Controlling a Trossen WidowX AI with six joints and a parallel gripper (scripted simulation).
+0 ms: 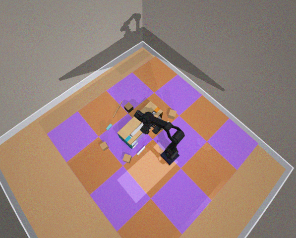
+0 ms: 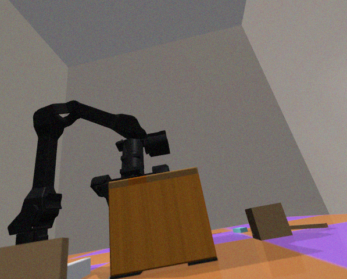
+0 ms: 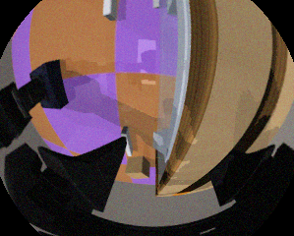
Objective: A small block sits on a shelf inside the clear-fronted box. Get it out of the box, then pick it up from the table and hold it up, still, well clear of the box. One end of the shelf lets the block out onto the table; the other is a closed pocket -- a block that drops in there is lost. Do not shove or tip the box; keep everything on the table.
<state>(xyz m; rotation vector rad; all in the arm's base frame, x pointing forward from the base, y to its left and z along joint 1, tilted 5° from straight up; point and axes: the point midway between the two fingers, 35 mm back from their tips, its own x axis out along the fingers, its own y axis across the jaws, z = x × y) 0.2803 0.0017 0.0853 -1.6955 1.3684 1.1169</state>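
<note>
The pale block is 6 cm ahead of my gripper tip and 1 cm to the right of it. Also, from my gripper tip: thin wooden stick: 32 cm ahead, 14 cm to the left, 8 cm below; then teal piece: 22 cm ahead, 29 cm to the left, 8 cm below; then clear-fronted wooden box: 2 cm ahead, 6 cm to the left, 2 cm below.
</note>
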